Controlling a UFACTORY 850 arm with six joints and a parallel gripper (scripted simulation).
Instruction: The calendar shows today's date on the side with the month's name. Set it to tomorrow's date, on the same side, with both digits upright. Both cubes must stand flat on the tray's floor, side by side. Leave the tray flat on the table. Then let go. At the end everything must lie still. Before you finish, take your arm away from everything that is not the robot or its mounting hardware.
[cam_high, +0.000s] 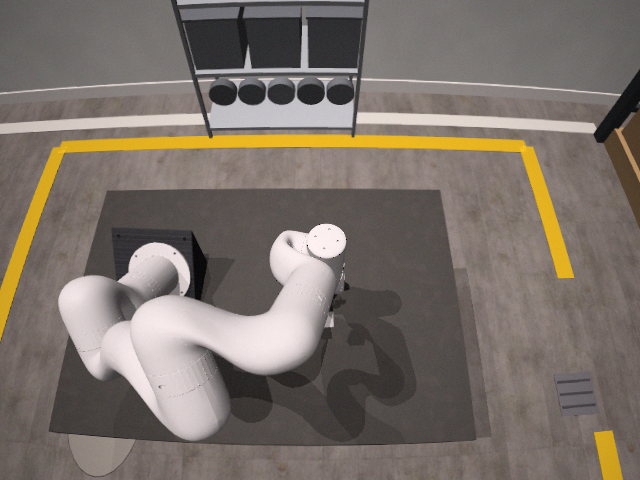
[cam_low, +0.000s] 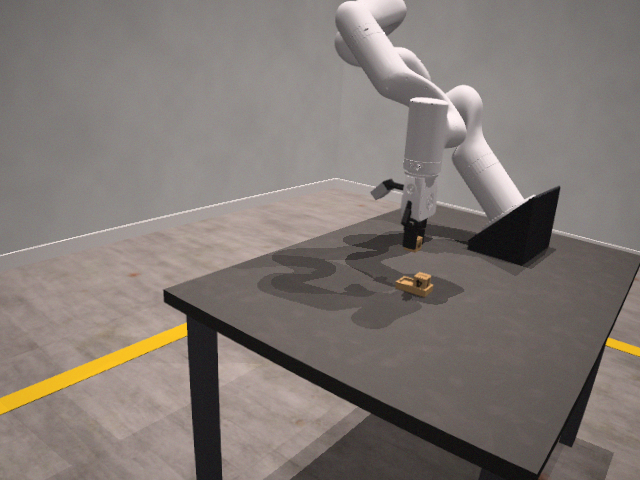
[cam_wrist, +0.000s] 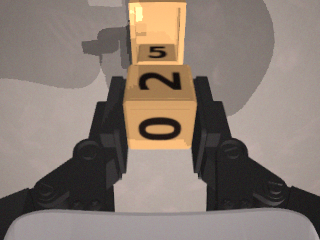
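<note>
Right now the wooden tray is 20 mm to the left of my hand and 120 mm below it. From my hand the other things lie so: calendar cube: 10 mm below.
</note>
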